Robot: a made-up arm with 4 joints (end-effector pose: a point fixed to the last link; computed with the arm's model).
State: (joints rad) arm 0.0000 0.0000 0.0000 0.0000
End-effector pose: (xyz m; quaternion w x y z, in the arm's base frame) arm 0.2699 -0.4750 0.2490 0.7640 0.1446 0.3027 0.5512
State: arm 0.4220 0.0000 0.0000 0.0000
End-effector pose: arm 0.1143 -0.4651 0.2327 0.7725 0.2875 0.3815 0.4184
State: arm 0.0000 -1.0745 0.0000 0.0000
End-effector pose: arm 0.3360 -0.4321 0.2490 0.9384 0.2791 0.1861 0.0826
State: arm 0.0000 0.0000 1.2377 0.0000
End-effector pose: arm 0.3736 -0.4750 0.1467 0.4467 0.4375 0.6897 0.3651
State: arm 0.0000 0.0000 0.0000 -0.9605
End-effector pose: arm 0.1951 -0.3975 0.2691 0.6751 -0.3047 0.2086 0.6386
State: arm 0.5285 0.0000 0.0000 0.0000
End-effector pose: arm 0.0758 -0.4557 0.2365 0.7692 0.3218 0.3988 0.3817
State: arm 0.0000 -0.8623 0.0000 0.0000
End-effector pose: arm 0.3198 -0.4344 0.2490 0.9244 0.2579 0.2146 0.1815
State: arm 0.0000 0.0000 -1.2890 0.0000
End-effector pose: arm 0.1364 -0.4750 0.1787 0.7926 -0.2156 -0.2170 0.5275
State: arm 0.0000 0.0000 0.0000 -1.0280
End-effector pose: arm 0.1884 -0.3936 0.2671 0.6627 -0.3348 0.1999 0.6393
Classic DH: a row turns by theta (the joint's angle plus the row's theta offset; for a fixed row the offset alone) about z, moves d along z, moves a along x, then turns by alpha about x. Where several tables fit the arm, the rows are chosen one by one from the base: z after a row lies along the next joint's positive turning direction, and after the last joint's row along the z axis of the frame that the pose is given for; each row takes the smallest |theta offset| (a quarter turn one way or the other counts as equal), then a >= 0, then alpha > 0; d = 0 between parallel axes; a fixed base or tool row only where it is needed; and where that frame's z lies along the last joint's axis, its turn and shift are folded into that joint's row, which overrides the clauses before.
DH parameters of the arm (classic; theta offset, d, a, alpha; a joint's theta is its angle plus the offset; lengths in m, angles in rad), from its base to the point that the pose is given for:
base (fixed): -0.1551 0.3417 0.212 -2.2905
joint 1: 0 -0.5991 0.2015 2.2905
joint 2: 0.1551 -0.6116 -0.089 -1.5708
joint 3: -0.8139 0.1179 -0.0136 -0.8489
joint 4: 1.4328 -0.1101 0.0323 1.5563
tool (fixed): 2.0556 0.1141 0 0

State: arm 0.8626 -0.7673 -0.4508 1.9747
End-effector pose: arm -0.1490 -0.3145 0.1372 0.4921 0.7534 -0.2063 -0.3844
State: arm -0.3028 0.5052 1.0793 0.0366
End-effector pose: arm 0.4666 -0.4337 0.2231 0.4198 0.1034 0.7191 0.5440
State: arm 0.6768 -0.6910 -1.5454 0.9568
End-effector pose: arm -0.0516 -0.3813 0.1792 0.9826 0.1285 -0.0754 0.1108
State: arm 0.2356 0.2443 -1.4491 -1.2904
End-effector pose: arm -0.0236 -0.4051 0.0746 0.5948 -0.7117 -0.2682 0.2603
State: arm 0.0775 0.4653 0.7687 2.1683
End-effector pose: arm 0.1434 -0.6047 0.1415 0.2896 0.7181 0.5439 -0.3234
